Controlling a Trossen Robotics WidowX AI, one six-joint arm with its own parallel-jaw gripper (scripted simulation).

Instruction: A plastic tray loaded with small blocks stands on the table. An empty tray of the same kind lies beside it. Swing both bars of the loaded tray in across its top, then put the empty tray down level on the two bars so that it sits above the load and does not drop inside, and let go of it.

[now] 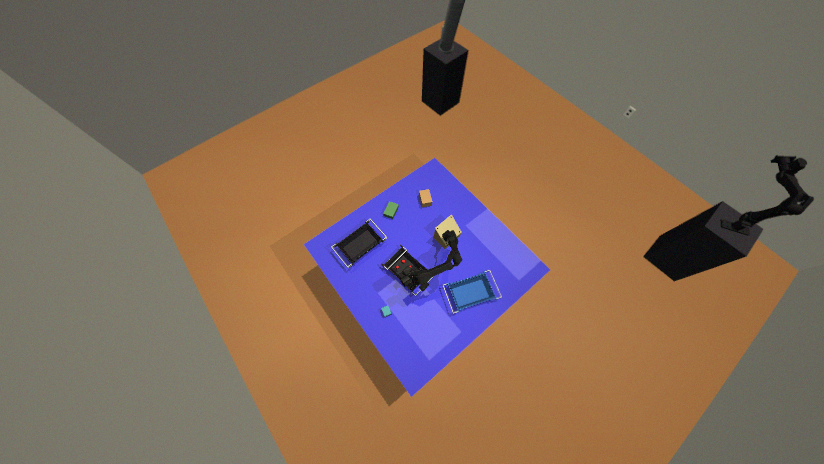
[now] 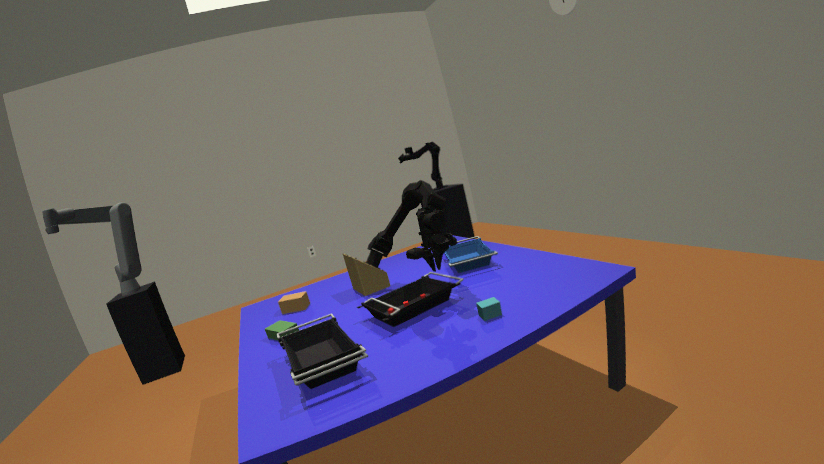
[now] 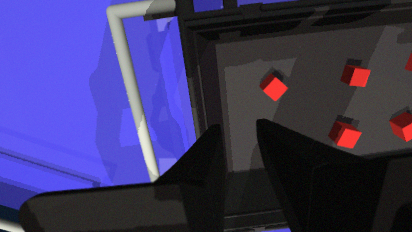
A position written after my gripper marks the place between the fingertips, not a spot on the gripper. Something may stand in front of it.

Note:
I see my gripper (image 2: 436,270) and a blue tray (image 1: 477,289).
The blue tray is seen too in image 2 (image 2: 473,254). My gripper also shows in image 3 (image 3: 238,130).

